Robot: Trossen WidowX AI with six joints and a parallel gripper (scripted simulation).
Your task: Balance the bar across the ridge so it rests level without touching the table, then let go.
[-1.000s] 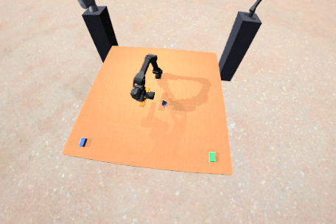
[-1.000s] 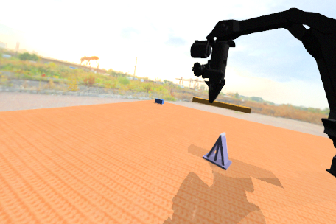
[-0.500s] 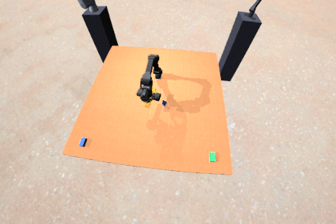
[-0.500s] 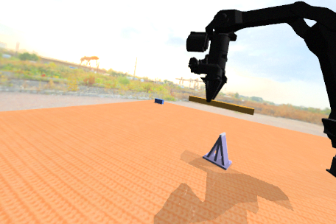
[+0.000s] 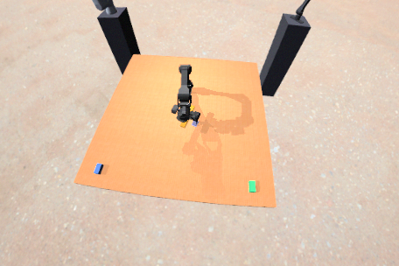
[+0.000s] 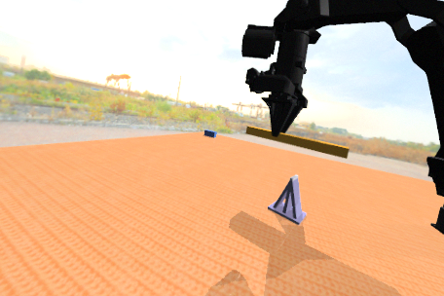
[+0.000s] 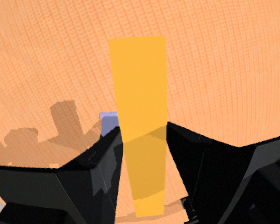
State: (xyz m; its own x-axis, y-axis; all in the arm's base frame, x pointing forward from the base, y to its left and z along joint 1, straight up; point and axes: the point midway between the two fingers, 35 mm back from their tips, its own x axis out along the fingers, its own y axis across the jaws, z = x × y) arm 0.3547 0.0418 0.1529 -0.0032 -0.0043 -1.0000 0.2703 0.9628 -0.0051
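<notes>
My gripper tip is now 40 mm past the pale purple wedge-shaped ridge, 60 mm to the right of it and 90 mm above it. Also, from my gripper tip: green block 390 mm ahead, 460 mm to the left, 100 mm below; blue block 390 mm ahead, 540 mm to the right, 100 mm below; yellow bar 30 mm behind, 10 mm to the left.
</notes>
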